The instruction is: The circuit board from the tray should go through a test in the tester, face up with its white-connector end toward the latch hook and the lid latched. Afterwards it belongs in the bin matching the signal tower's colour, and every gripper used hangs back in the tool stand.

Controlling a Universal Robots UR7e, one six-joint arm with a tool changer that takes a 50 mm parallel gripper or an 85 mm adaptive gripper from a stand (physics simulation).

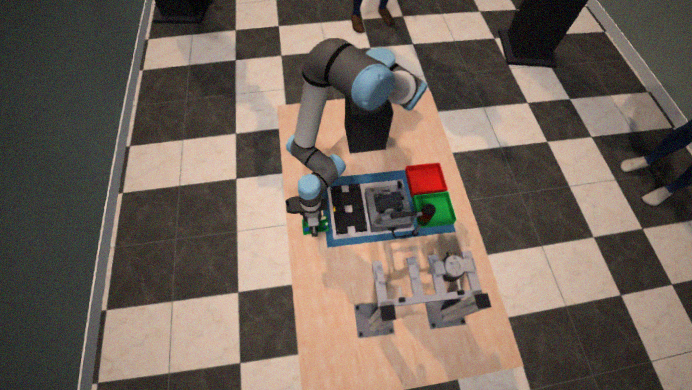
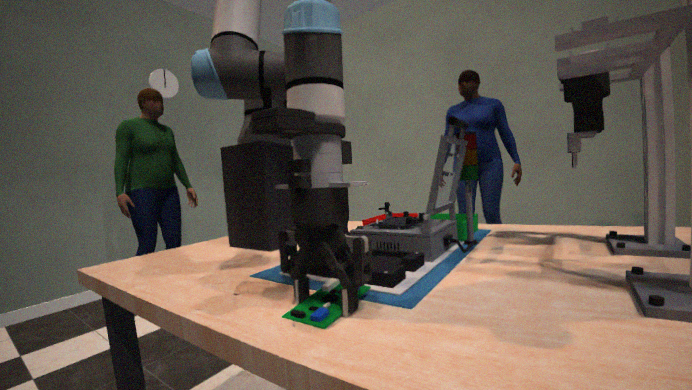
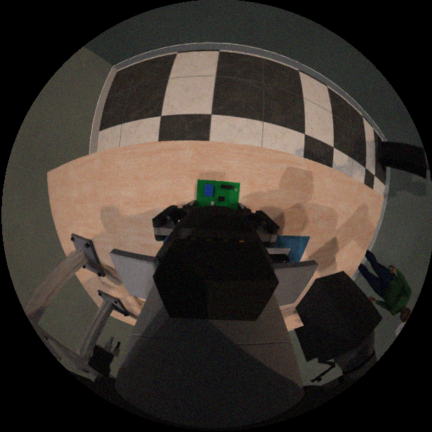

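Seen in the pictures: end effector, tool point: (image 2: 318, 173); arm's base, origin of the base link: (image 2: 264, 147).
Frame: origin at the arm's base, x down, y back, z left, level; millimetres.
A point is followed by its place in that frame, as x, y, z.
My adaptive gripper (image 1: 314, 231) (image 2: 324, 302) (image 3: 219, 205) points down beside the tray and is shut on the green circuit board (image 1: 306, 226) @(274, -482, -243) (image 2: 306, 310) @(273, -467, -239) (image 3: 227, 196). The board is face up, low over or touching the table; contact is unclear. The black tray (image 1: 342, 220) @(259, -453, -90) (image 2: 387, 277) @(255, -507, -114) lies beside the tester (image 1: 375, 220) @(143, -498, 44) (image 2: 420, 242) @(234, -477, 30), whose lid (image 2: 436, 175) @(110, -507, 49) stands open. The signal tower (image 1: 427, 212) @(19, -505, 215) (image 2: 471, 156) @(75, -509, 209) shows dim red, amber and green segments. The red bin (image 1: 425, 178) @(271, -221, 287) (image 2: 375, 218) @(235, -176, 261) and green bin (image 1: 445, 212) @(272, -390, 365) (image 2: 460, 227) @(242, -461, 240) stand beyond the tester.
The tool stand (image 1: 425, 301) @(-64, -831, 166) (image 2: 655, 150) @(90, -824, 306) stands on the table, with another gripper (image 1: 454, 267) (image 2: 587, 102) hanging in it. A blue mat (image 1: 340, 241) @(275, -542, -95) (image 2: 410, 298) @(275, -552, -123) lies under the tray and tester. The arm's black pedestal (image 1: 369, 130) @(109, -84, 11) (image 2: 255, 195) @(132, -61, -76) is behind. People stand beyond the table.
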